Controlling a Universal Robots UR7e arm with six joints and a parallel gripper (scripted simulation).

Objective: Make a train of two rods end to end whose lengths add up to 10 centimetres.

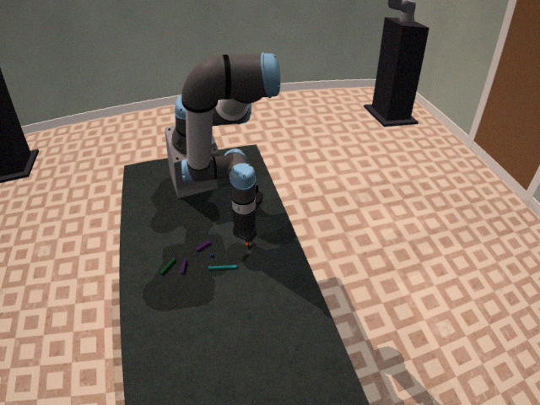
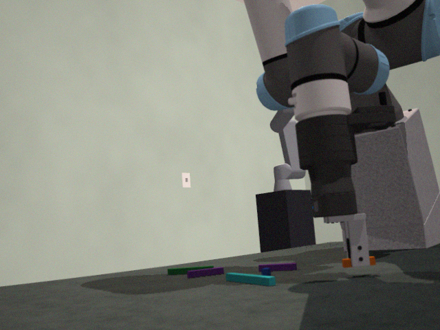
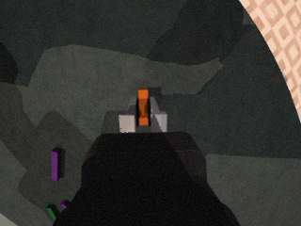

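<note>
The purple rod is 25 cm to the right of my hand, 5 cm ahead of it and 3 cm below it. From my hand the other things lie so: turquoise rod (12 cm to the right, 8 cm ahead, 3 cm below); then small blue rod (14 cm to the right, 3 cm below, 2 cm ahead); then orange rod (1 cm below).
</note>
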